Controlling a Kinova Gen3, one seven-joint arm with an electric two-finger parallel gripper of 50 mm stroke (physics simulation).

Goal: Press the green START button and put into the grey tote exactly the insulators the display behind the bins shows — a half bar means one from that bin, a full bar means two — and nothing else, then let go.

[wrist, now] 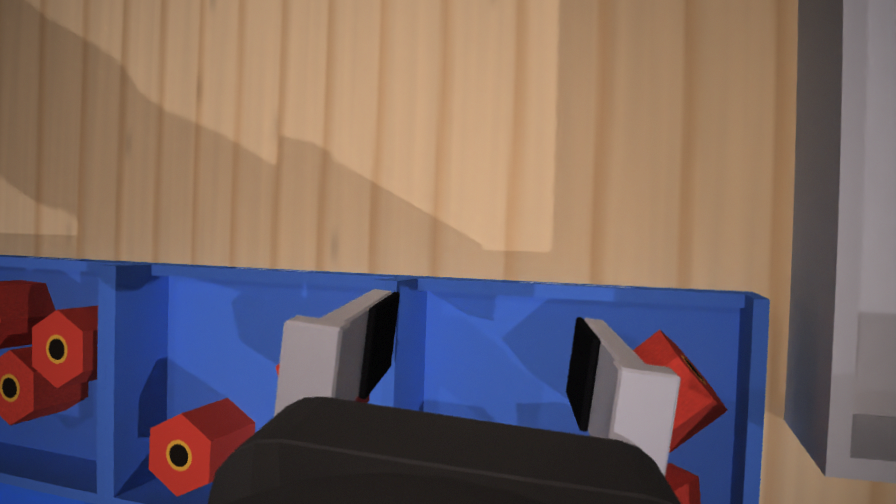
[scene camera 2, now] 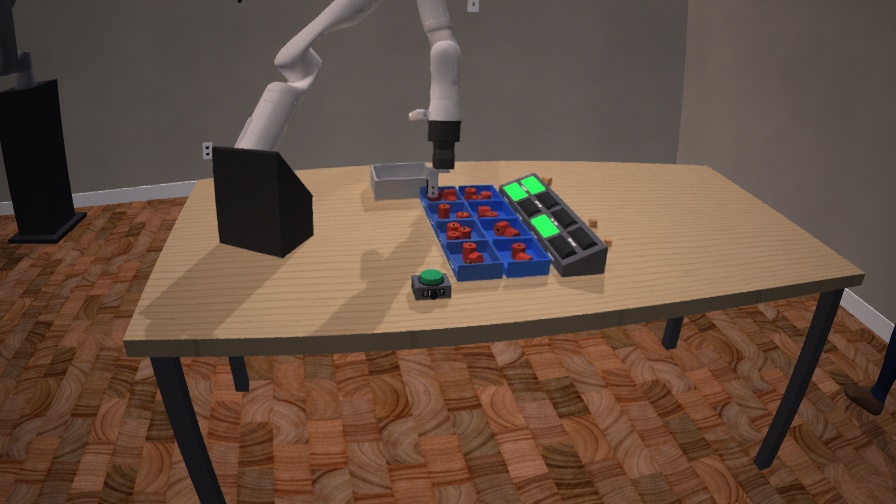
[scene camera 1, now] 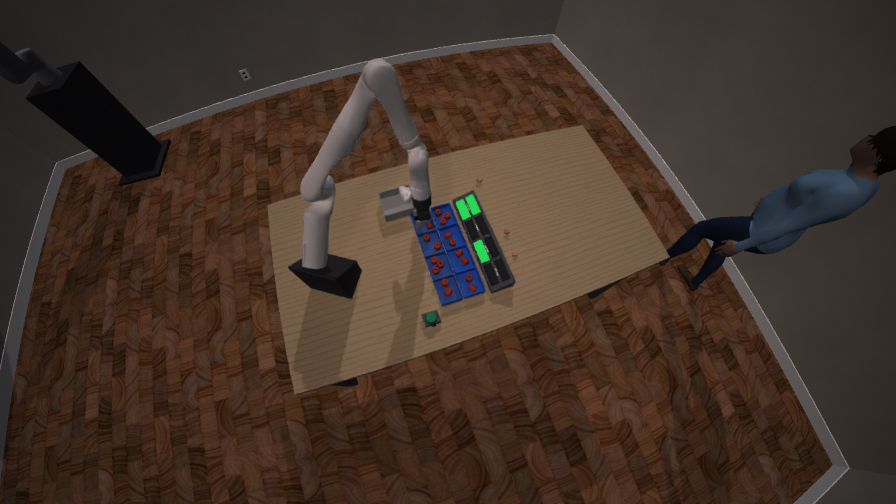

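The blue bin tray (scene camera 2: 482, 228) holds red hexagonal insulators in eight compartments. Behind it the display (scene camera 2: 552, 222) shows a full green bar (scene camera 2: 524, 187) at its far end and one half bar (scene camera 2: 543, 226) further along. My gripper (wrist: 479, 351) is open and empty, low over the tray's end compartment nearest the grey tote (scene camera 2: 399, 179). A red insulator (wrist: 686, 388) lies just outside my right finger; another (wrist: 197, 441) lies in the neighbouring compartment. The green START button (scene camera 2: 431, 283) sits at the table front.
The arm's black base (scene camera 2: 258, 200) stands at the table's left. The tote's wall (wrist: 842, 238) is just right of the tray in the wrist view. Small brown pegs (scene camera 1: 506, 233) lie behind the display. A person (scene camera 1: 795, 210) stands beyond the table's far side.
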